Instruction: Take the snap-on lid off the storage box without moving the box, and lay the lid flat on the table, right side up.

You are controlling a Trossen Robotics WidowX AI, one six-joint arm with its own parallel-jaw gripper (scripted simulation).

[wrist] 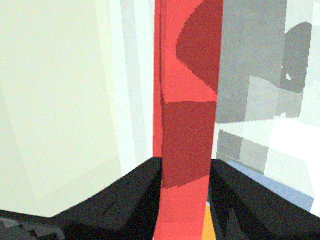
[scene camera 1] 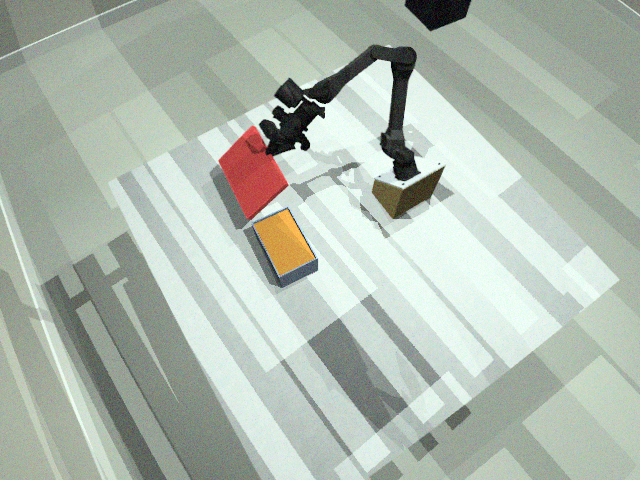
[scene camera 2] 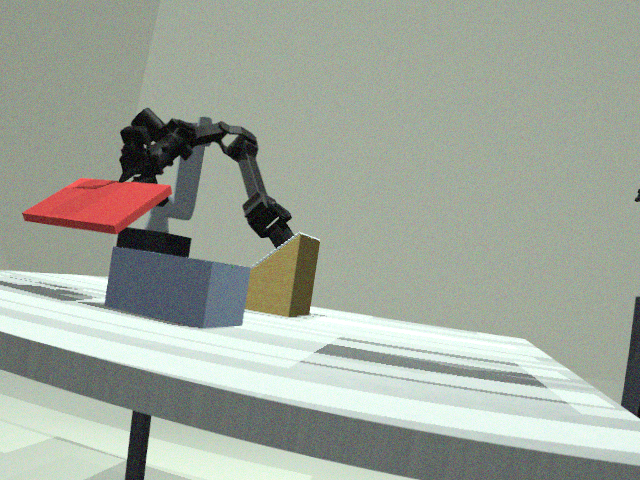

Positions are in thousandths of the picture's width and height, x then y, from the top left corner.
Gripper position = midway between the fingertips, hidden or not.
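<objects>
I see my gripper in the wrist view (580,702), and a red lid in the wrist view (583,202). My gripper is also there in scene camera 1 (420,322), with the red lid visible in scene camera 1 (399,372). As for scene camera 2, I find my gripper in scene camera 2 (191,389) and the red lid in scene camera 2 (171,430).
</objects>
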